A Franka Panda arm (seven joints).
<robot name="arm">
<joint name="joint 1" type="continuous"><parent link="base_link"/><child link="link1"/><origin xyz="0.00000 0.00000 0.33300" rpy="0.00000 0.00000 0.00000"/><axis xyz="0 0 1"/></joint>
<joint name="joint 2" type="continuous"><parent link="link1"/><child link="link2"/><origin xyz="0.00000 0.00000 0.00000" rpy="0.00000 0.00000 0.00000"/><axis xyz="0 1 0"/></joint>
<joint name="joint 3" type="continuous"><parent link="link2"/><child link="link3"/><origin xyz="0.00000 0.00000 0.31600" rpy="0.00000 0.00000 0.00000"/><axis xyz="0 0 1"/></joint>
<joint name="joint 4" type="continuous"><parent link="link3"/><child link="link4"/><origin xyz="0.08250 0.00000 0.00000" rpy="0.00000 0.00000 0.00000"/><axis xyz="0 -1 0"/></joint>
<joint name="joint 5" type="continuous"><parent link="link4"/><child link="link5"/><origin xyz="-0.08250 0.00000 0.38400" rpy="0.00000 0.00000 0.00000"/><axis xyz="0 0 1"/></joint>
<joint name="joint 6" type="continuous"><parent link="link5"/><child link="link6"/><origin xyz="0.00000 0.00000 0.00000" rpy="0.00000 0.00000 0.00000"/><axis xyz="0 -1 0"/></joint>
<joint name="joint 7" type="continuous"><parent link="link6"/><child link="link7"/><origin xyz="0.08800 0.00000 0.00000" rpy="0.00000 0.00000 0.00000"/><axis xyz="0 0 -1"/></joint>
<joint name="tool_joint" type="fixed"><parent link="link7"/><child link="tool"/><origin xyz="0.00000 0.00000 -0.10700" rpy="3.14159 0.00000 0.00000"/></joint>
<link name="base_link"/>
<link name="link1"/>
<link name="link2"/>
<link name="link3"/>
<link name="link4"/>
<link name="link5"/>
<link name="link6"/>
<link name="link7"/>
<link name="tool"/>
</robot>
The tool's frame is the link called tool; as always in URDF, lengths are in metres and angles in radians. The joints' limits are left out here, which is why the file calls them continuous.
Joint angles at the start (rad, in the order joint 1, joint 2, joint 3, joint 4, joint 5, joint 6, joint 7): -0.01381, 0.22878, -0.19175, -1.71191, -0.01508, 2.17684, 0.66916
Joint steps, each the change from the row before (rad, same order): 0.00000, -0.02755, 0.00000, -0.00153, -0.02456, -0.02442, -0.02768; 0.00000, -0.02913, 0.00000, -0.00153, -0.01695, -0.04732, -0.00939; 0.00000, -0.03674, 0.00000, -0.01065, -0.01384, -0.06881, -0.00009; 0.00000, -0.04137, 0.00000, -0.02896, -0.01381, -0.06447, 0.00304; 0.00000, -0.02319, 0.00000, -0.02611, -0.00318, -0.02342, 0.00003; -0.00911, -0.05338, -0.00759, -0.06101, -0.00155, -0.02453, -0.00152; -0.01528, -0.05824, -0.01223, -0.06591, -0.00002, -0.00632, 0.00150; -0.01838, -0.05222, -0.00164, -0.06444, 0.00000, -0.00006, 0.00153
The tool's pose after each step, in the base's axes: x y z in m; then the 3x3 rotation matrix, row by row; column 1 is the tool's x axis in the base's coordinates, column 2 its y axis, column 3 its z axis. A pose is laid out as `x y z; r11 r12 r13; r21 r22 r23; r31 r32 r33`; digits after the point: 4 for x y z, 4 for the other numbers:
0.6313 -0.1246 0.4934; 0.6552 -0.7226 0.2203; -0.7178 -0.6864 -0.1166; 0.2355 -0.0818 -0.9684
0.6222 -0.1249 0.5058; 0.6682 -0.7169 0.1990; -0.7087 -0.6947 -0.1231; 0.2265 -0.0588 -0.9722
0.6081 -0.1249 0.5158; 0.6758 -0.7204 0.1559; -0.7105 -0.6930 -0.1222; 0.1961 -0.0282 -0.9802
0.5909 -0.1248 0.5199; 0.6809 -0.7251 0.1036; -0.7153 -0.6887 -0.1187; 0.1574 0.0067 -0.9875
0.5811 -0.1243 0.5184; 0.6833 -0.7260 0.0777; -0.7175 -0.6874 -0.1127; 0.1352 0.0213 -0.9906
0.5590 -0.1320 0.5168; 0.6743 -0.7371 0.0453; -0.7311 -0.6750 -0.0992; 0.1038 0.0338 -0.9940
0.5353 -0.1446 0.5163; 0.6536 -0.7562 0.0308; -0.7521 -0.6535 -0.0853; 0.0846 0.0326 -0.9959
0.5144 -0.1519 0.5129; 0.6387 -0.7692 0.0192; -0.7665 -0.6383 -0.0717; 0.0674 0.0311 -0.9972

